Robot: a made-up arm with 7 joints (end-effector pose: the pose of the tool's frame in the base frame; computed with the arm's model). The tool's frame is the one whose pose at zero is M. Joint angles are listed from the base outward.
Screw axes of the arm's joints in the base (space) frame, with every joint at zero. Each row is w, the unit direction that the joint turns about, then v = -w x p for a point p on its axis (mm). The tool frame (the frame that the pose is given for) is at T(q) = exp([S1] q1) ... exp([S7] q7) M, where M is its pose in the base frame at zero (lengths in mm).
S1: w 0 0 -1 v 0.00 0.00 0.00
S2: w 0 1 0 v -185.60 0.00 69.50
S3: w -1 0 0 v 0.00 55.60 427.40
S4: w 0 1 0 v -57.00 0.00 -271.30
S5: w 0 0 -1 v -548.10 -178.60 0.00
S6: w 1 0 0 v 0.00 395.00 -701.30
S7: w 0 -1 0 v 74.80 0.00 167.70
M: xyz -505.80 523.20 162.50 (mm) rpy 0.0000 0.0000 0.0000 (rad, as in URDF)
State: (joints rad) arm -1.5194 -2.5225 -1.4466 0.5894 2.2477 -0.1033 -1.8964
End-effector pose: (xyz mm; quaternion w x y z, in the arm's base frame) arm 6.5 357.2 238.0 0.2446 -0.0660 0.6405 0.7250
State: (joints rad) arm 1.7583 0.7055 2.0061 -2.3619 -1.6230 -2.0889 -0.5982
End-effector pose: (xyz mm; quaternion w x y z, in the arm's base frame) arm 259.9 385.5 597.4 0.0759 -0.6746 -0.6737 0.2919
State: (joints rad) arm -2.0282 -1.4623 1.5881 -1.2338 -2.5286 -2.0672 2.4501
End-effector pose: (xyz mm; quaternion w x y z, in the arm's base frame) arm -1082.9 229.6 -938.3 0.6282 0.4486 -0.5763 -0.2684
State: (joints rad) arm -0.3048 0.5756 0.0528 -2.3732 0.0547 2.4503 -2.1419
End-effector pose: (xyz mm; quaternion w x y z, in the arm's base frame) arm -900.5 644.1 547.1 0.1812 -0.3675 -0.0091 0.9122
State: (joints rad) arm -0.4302 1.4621 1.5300 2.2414 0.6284 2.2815 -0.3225
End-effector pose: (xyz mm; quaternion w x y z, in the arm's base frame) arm -837.3 -30.1 260.2 0.7344 -0.5172 0.0127 -0.4394
